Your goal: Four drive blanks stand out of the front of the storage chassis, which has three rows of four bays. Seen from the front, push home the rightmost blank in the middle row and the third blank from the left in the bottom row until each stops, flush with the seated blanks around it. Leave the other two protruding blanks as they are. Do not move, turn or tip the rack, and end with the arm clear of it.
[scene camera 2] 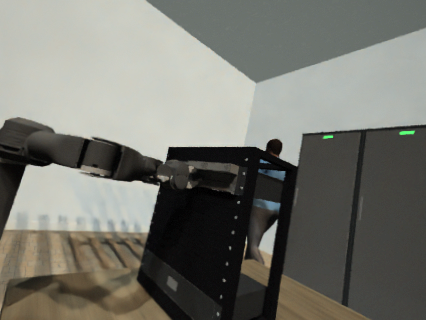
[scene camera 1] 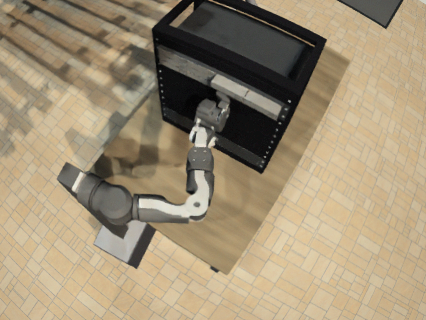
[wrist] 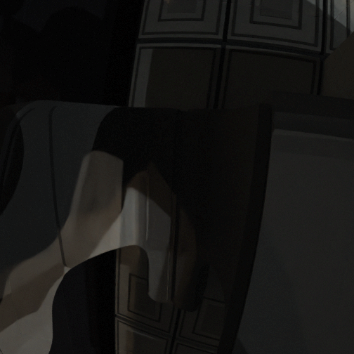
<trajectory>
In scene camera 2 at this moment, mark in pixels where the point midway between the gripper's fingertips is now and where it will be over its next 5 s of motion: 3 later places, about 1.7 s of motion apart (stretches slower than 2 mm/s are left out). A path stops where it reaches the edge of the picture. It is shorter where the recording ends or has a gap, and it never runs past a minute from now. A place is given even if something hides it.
My gripper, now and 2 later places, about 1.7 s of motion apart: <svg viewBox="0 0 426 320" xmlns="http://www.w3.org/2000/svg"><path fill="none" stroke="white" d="M199 178L186 174L169 171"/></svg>
</trajectory>
